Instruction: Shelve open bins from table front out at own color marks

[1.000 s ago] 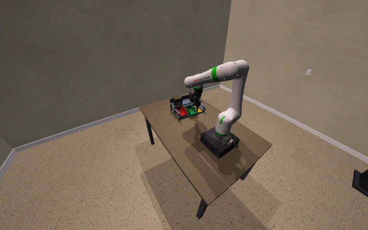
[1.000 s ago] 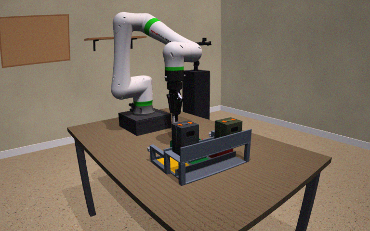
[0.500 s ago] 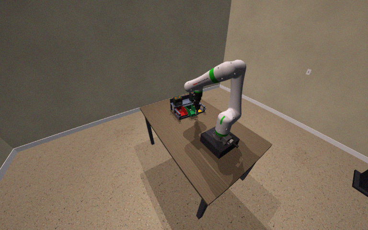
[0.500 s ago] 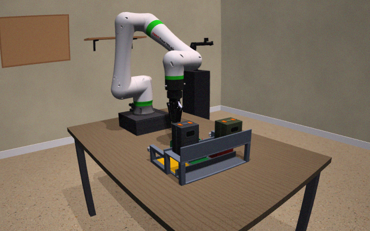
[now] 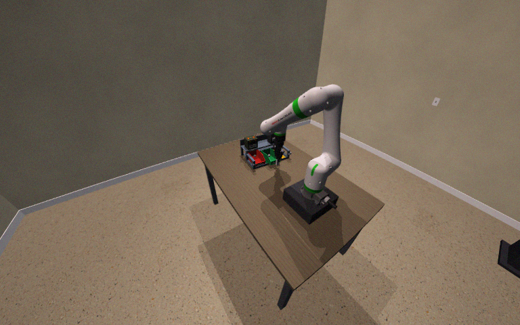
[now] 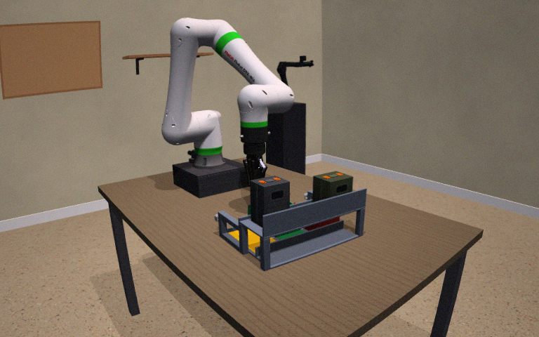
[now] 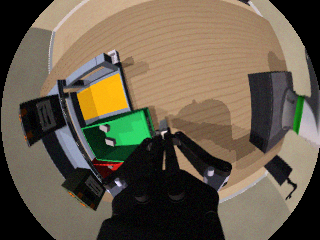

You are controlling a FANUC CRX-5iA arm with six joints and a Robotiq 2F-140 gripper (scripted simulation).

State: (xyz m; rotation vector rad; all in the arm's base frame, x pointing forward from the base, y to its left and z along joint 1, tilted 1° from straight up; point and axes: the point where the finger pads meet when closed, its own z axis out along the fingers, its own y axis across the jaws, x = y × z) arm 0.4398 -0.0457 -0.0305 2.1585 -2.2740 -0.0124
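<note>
The green bin lies 120 mm ahead of my hand, 20 mm below it and 10 mm to the right of it. Also, from my hand: olive box: 280 mm ahead, 100 mm to the left, 80 mm above; black box: 260 mm ahead, 130 mm to the right, 90 mm above; red bin: 180 mm ahead, 110 mm to the left, 30 mm below.
</note>
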